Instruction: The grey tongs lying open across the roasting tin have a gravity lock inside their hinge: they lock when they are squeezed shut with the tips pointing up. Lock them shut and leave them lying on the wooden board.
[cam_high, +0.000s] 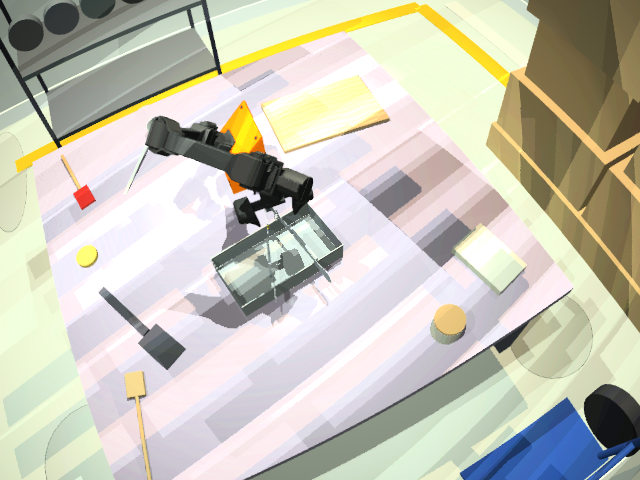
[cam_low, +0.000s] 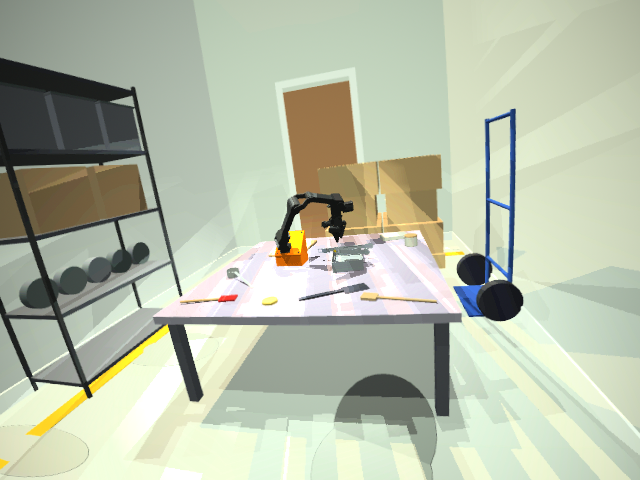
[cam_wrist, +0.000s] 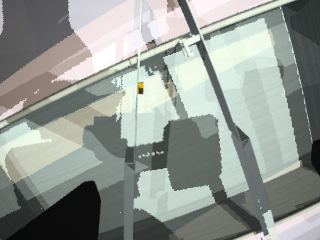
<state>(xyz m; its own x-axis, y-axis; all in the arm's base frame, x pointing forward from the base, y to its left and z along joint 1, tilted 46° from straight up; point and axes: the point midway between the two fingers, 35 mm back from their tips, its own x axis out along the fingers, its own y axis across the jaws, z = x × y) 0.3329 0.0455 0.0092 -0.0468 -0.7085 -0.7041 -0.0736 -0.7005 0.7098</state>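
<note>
The yellow mark is 3 cm behind my gripper tip, 2 cm to the right of it and 6 cm below it. Round my gripper tip: grey roasting tin (4 cm ahead, 3 cm to the right, 10 cm below); then black spatula (6 cm ahead, 44 cm to the right, 12 cm below); then wooden board (41 cm behind, 32 cm to the left, 12 cm below).
</note>
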